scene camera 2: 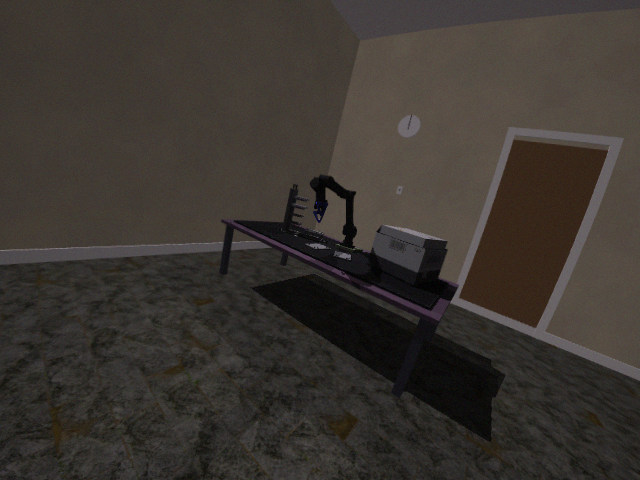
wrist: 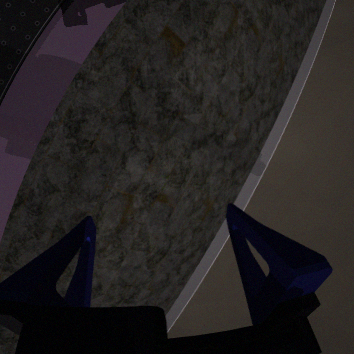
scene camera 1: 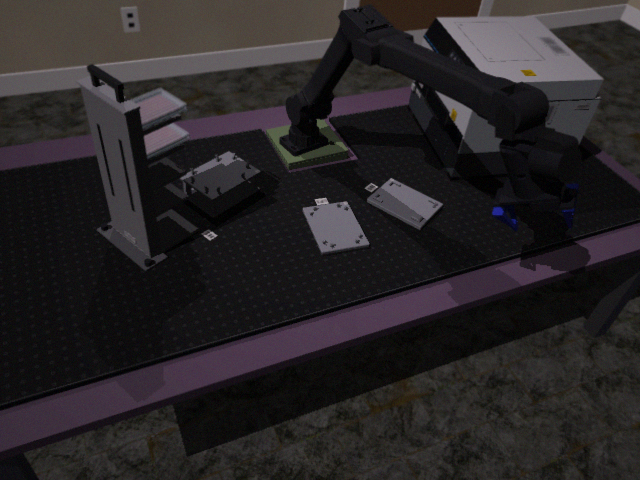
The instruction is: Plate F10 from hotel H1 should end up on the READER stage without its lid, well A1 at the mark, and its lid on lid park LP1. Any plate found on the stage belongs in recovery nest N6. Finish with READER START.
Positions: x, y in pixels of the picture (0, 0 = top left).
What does my gripper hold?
Nothing.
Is my gripper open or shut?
Open.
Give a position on a green lamp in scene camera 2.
At 411, 259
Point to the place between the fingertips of my gripper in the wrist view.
At 159, 216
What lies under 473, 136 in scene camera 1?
A green lamp.
